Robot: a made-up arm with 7 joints.
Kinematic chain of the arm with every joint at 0, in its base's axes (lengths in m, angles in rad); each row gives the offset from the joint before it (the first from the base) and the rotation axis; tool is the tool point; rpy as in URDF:
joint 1: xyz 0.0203 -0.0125 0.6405 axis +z
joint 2: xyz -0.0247 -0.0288 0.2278 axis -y
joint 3: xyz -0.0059 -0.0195 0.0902 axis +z
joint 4: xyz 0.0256 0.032 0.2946 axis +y
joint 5: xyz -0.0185 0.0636 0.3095 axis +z
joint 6: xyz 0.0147 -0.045 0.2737 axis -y
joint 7: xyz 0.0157 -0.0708 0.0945 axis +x
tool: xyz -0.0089 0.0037 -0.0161 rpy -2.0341 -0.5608 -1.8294
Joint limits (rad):
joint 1: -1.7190..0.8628
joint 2: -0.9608..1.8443
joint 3: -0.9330..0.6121
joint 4: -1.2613..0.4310
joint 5: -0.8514..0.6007
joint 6: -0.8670..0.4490
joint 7: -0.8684..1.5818
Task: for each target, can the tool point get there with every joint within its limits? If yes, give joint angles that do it. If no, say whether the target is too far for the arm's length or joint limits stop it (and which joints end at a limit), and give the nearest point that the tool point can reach.
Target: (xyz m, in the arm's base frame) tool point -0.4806 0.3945 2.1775
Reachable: no: too far | nearest point -0.3569 0.2940 1.8409 | short by 0.372 m
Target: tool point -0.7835 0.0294 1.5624
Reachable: yes | joints -0.0998 0.7279 -0.1403 -0.1613 -0.1136 0.2952 0.6838
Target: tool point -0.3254 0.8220 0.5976
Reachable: yes | joints -1.4428 1.2770 0.3873 -1.1285 0.4429 -0.3778 -0.1007
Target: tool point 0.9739 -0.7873 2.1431
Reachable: no: too far | nearest point 0.5872 -0.4731 1.6365 | short by 0.711 m
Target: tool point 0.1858 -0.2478 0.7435
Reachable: no: joint limits stop it (at a limit: joint 1, joint 2, joint 3, joint 4, joint 5, joint 6) | nearest point 0.0849 -0.5948 0.2812 | short by 0.587 m
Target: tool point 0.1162 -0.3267 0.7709
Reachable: no: joint limits stop it (at a limit: joint 1, joint 3, joint 4, joint 5, joint 6) | nearest point -0.0526 -0.7547 0.4915 | short by 0.538 m
